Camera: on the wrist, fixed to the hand. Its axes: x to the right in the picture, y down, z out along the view.
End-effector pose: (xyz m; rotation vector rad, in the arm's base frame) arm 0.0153 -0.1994 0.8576 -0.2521 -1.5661 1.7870
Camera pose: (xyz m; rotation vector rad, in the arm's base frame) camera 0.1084 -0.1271 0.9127 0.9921 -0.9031 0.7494
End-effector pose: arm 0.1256 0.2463 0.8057 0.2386 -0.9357 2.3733
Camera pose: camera 0.1815 0.3613 0.7817 0.8642 -0.1325 1.0351
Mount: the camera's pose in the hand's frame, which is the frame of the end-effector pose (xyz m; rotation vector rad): -0.0034 -0.0862 -0.0974 0.3510 -0.1267 -1.5326
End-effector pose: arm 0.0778 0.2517 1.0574 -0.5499 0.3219 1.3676
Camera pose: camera 0.1709 0.1867 0.9938 -0.2534 -0.0253 -0.1478
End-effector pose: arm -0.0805 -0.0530 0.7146 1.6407 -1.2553 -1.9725
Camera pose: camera 0.0342 -0.0427 0.6541 -1.6649 0.0747 1.3227
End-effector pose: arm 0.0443 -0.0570 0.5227 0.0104 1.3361 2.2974
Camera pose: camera 0.0583 -0.1028 0.4017 -0.5372 1.0078 0.7558
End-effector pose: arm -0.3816 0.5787 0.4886 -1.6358 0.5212 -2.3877
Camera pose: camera -0.4680 0.6760 0.4881 1.3778 0.9929 1.6141
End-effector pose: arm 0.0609 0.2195 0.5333 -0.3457 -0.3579 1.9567
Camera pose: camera 0.1725 0.2588 0.4792 0.2682 -0.2162 0.4940
